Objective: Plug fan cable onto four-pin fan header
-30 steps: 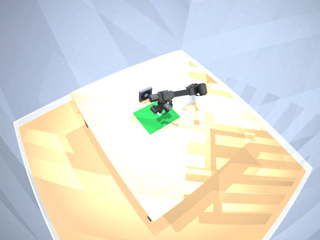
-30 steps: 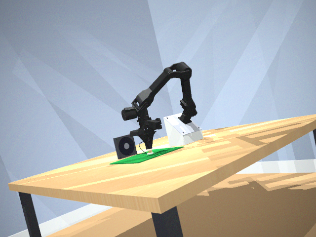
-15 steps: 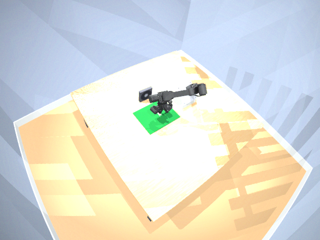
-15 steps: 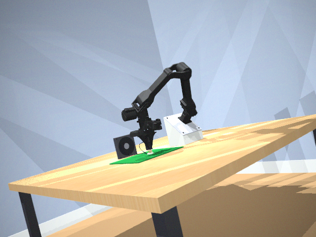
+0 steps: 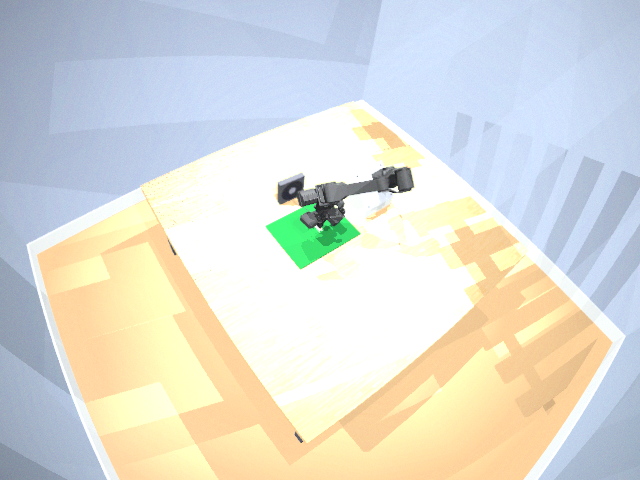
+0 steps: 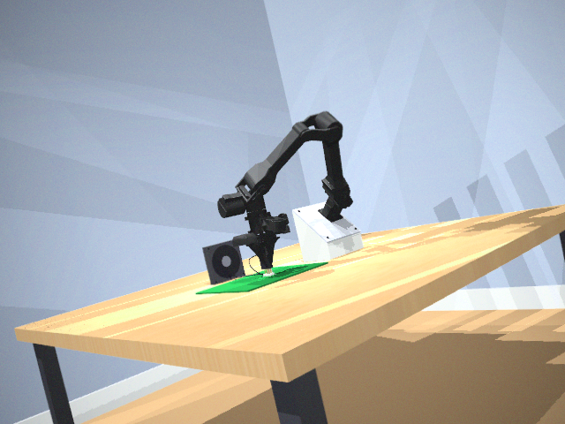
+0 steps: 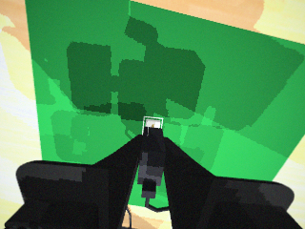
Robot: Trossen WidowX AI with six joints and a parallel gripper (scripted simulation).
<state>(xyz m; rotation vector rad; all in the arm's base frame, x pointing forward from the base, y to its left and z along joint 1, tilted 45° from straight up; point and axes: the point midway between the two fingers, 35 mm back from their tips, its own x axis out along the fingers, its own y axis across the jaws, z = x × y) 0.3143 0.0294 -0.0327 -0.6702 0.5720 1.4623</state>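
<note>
Now: the white four-pin header 4 cm below my gripper tip and 1 cm to the right of it. Round my gripper tip: black fan (20 cm to the right, 2 cm above, 1 cm behind); then green board (5 cm below, 2 cm ahead, 1 cm to the right); then dark fan plug (1 cm to the right, 1 cm above).
</note>
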